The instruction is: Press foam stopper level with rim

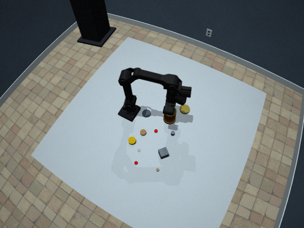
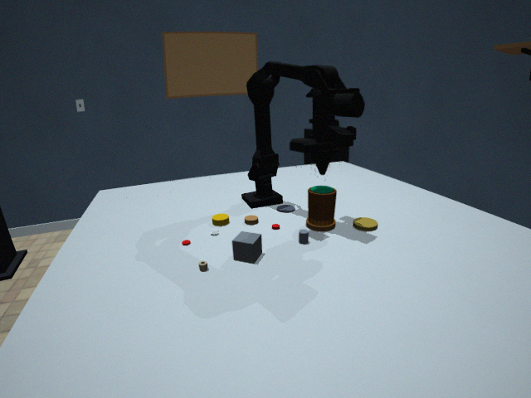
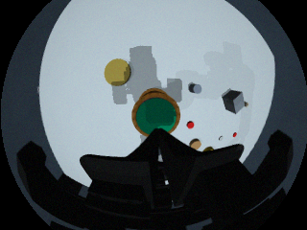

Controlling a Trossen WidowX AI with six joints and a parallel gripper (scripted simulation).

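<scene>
Now: hand 90 mm above the green foam stopper. Also, from my hand: small grey cylinder 170 mm below, 100 mm to the right, 60 mm ahead; red button 180 mm below, 120 mm to the right, 50 mm behind; olive disc 170 mm below, 100 mm to the left, 70 mm ahead.
</scene>
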